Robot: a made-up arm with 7 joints. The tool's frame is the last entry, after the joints. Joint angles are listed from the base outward. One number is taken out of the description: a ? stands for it. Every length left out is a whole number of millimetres.
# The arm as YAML. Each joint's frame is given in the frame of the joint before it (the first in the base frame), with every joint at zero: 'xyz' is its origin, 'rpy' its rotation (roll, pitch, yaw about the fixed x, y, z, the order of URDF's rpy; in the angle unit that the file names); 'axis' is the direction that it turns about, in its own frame. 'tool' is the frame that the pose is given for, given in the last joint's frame.
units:
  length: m
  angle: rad
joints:
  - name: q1
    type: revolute
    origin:
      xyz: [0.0, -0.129, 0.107]
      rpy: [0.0, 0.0, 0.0]
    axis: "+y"
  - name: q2
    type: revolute
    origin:
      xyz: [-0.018, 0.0, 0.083]
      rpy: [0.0, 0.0, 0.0]
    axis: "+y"
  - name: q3
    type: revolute
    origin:
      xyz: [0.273, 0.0, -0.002]
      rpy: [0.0, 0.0, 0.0]
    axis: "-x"
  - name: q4
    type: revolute
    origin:
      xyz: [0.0, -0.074, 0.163]
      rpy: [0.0, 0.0, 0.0]
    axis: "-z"
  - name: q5
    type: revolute
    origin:
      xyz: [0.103, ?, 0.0]
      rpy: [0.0, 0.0, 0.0]
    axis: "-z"
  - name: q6
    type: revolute
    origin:
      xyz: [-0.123, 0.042, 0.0]
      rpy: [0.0, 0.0, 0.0]
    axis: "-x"
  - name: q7
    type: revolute
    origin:
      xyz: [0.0, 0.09, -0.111]
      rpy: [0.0, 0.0, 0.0]
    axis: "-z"
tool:
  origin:
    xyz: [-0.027, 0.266, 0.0]
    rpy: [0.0, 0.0, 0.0]
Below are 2 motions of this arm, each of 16 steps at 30 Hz.
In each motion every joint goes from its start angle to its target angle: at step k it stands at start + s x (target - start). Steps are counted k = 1, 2, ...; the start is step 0. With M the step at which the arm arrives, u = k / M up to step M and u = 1 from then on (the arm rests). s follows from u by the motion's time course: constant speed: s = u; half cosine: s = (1 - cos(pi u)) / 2; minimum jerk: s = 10 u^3 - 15 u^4 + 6 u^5.
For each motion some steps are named. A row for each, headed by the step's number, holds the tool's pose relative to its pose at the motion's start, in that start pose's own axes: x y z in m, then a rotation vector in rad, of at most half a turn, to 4 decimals.
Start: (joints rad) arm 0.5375 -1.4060 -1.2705 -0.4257 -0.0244 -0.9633 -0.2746
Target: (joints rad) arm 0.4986 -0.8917 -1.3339 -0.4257 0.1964 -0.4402 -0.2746
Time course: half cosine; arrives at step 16
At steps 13, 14, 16:
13: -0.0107 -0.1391 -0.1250 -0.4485 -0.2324 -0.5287
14: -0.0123 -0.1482 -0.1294 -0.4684 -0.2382 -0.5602
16: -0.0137 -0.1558 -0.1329 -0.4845 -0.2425 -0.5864

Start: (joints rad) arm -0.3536 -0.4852 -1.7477 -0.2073 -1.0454 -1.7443 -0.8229
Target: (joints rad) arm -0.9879 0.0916 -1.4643 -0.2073 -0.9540 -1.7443 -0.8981
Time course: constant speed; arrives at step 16
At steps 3, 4, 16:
3: 0.0392 0.0009 -0.0223 -0.0217 0.0012 -0.0349
4: 0.0521 0.0010 -0.0298 -0.0290 0.0020 -0.0464
16: 0.1980 -0.0086 -0.1235 -0.1238 0.0238 -0.1807

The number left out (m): -0.371
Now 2 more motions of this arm.
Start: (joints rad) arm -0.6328 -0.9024 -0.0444 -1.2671 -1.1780 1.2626 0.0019
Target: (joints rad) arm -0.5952 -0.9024 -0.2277 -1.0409 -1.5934 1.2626 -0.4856
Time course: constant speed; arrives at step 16
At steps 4, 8, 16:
4: -0.0397 0.0138 -0.0032 -0.0332 -0.0535 0.1018
8: -0.0767 0.0260 -0.0092 -0.0745 -0.1018 0.2046
16: -0.1402 0.0442 -0.0274 -0.1793 -0.1795 0.4122

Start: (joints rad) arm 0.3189 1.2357 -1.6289 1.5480 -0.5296 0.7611 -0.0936
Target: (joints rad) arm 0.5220 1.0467 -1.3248 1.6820 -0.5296 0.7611 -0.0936
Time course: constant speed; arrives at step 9
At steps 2, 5, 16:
2: 0.0029 0.0074 -0.0006 -0.0362 -0.0161 -0.0639
5: 0.0087 0.0187 -0.0020 -0.0877 -0.0418 -0.1608
16: 0.0193 0.0339 -0.0045 -0.1513 -0.0793 -0.2917

